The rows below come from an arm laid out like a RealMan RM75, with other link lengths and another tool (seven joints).
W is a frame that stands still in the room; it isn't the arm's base.
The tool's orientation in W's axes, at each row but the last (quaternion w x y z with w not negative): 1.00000 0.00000 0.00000 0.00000; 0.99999 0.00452 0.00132 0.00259; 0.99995 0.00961 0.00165 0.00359; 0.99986 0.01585 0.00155 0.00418; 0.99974 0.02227 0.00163 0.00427; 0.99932 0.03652 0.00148 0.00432; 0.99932 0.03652 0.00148 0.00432; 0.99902 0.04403 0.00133 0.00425
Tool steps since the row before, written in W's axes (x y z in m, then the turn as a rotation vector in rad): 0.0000 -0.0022 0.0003 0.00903 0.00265 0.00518; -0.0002 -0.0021 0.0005 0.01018 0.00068 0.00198; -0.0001 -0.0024 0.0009 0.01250 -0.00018 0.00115; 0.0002 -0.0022 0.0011 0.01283 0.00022 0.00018; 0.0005 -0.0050 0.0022 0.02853 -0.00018 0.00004; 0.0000 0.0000 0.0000 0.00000 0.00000 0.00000; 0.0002 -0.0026 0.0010 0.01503 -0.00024 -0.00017; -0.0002 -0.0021 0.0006 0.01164 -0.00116 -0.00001
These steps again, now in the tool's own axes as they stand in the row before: 0.0000 -0.0022 0.0003 0.00903 0.00265 0.00518; -0.0002 -0.0021 0.0005 0.01018 0.00065 0.00200; -0.0001 -0.0024 0.0009 0.01249 -0.00025 0.00120; 0.0002 -0.0022 0.0012 0.01283 0.00012 0.00021; 0.0005 -0.0049 0.0024 0.02853 -0.00042 0.00015; 0.0000 0.0000 0.0000 0.00000 0.00000 0.00000; 0.0002 -0.0025 0.0012 0.01503 -0.00038 -0.00010; -0.0002 -0.0020 0.0008 0.01163 -0.00125 0.00013
